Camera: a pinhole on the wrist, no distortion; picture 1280 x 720 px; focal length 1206.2 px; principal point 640.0 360.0 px. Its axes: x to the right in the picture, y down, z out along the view. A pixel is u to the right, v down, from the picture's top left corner.
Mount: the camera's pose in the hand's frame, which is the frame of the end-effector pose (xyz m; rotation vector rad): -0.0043 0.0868 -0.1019 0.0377 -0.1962 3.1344
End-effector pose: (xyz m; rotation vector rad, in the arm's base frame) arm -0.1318 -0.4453 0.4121 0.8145 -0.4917 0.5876
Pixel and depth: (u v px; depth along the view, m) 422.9 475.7 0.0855
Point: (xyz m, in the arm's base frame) -0.1632 -0.3898 0.4449
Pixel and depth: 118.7 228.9 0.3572
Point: -0.1135 -0.5538 0.7017
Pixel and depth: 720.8 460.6 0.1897
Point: -0.1872 -0.4895 0.4795
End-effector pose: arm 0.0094 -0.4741 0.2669 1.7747 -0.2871 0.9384
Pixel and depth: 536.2 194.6 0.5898
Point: 0.2188 -0.9311 0.3094
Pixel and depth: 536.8 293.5 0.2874
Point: 0.0721 -0.6575 0.3078
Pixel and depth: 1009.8 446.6 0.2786
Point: 0.0147 -0.6601 0.2070
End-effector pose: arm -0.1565 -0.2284 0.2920 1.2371 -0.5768 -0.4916
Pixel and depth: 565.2 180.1 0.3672
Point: -0.3064 -0.4166 0.4472
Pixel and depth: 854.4 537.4 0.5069
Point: -0.4766 -0.4758 0.3187
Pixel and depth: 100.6 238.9 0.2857
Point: -0.1726 -0.4230 0.4274
